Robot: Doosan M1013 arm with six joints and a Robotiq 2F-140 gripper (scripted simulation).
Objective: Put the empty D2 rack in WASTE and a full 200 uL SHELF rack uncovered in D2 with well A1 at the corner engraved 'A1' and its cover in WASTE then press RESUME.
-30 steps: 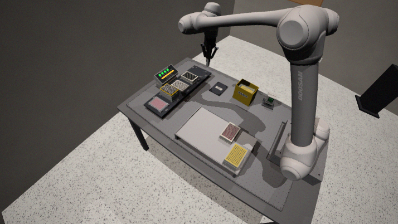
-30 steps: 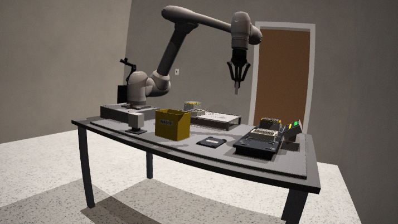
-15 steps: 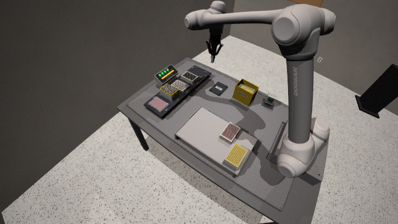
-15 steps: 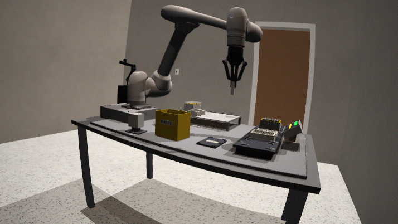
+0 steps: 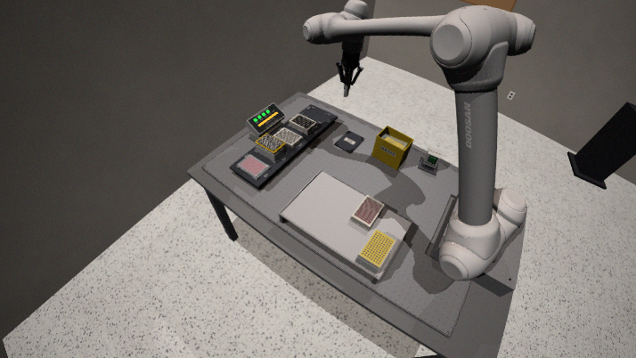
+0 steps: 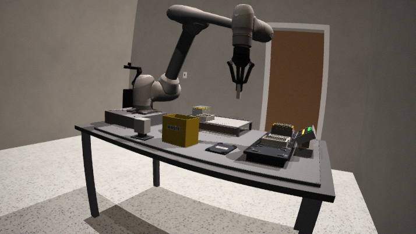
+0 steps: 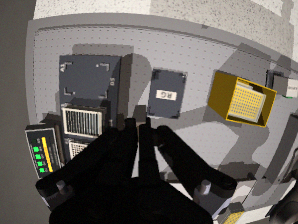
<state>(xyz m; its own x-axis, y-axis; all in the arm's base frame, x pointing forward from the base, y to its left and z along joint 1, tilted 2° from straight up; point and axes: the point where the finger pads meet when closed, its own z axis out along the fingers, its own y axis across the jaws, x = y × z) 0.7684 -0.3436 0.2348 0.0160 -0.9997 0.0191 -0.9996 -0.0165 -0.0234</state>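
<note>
Now: the resume button box 500 mm behind my hand and 220 mm below it. From my hand the other things lie so: tan plate: 230 mm below, 210 mm to the left, 210 mm ahead; then yellow waste bin: 290 mm behind, 240 mm below, 30 mm to the left; then regrip nest: 280 mm below, 60 mm behind, 30 mm to the left.
</note>
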